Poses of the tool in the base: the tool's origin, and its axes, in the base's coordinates. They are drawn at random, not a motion.
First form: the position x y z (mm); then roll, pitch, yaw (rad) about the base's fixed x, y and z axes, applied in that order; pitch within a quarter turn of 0, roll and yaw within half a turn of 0.
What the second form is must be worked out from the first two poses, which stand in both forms.
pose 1, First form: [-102.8 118.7 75.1 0.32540 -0.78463 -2.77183]
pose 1, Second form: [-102.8 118.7 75.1 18.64 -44.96 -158.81]
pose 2, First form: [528.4 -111.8 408.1 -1.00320 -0.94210 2.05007]
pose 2, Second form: [528.4 -111.8 408.1 -57.48 -53.98 117.46]
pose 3, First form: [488.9 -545.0 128.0 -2.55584 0.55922 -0.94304]
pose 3, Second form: [488.9 -545.0 128.0 -146.44 32.04 -54.03]
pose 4, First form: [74.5 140.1 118.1 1.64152 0.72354 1.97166]
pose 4, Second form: [74.5 140.1 118.1 94.05 41.46 112.97]
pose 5, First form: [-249.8 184.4 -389.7 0.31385 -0.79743 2.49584]
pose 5, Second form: [-249.8 184.4 -389.7 17.98 -45.69 143.00]
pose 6, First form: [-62.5 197.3 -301.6 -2.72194 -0.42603 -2.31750]
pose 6, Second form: [-62.5 197.3 -301.6 -155.96 -24.41 -132.78]
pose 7, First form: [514.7 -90.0 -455.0 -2.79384 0.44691 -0.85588]
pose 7, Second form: [514.7 -90.0 -455.0 -160.08 25.61 -49.04]
